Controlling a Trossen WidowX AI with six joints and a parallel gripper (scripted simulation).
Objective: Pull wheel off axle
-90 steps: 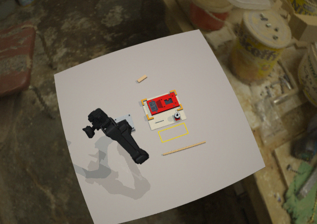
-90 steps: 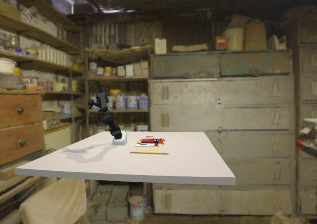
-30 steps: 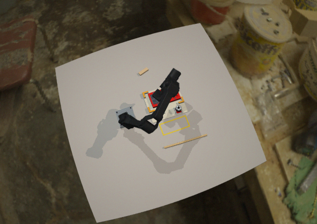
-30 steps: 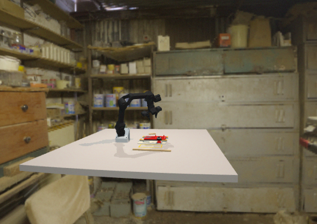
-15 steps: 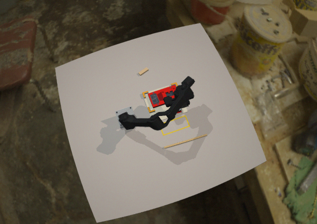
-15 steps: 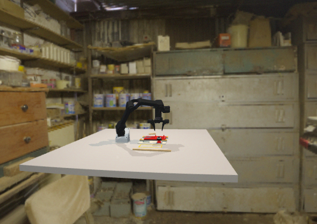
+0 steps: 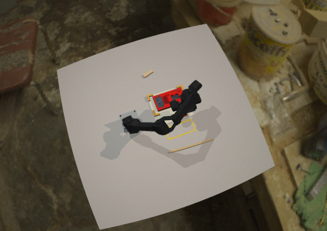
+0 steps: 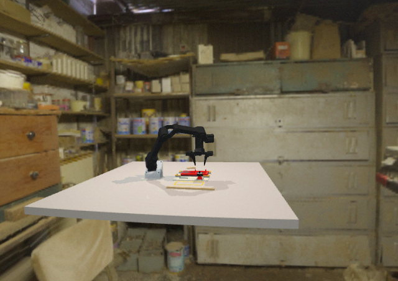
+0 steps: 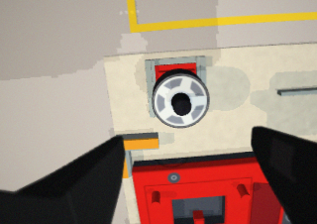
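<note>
Now: the thin wooden stick 22 cm to the right of my gripper tip, 9 cm below it and 5 cm behind it. The rest, counted from my gripper tip: wooden block (37 cm to the left, 9 cm below, 9 cm behind).
</note>
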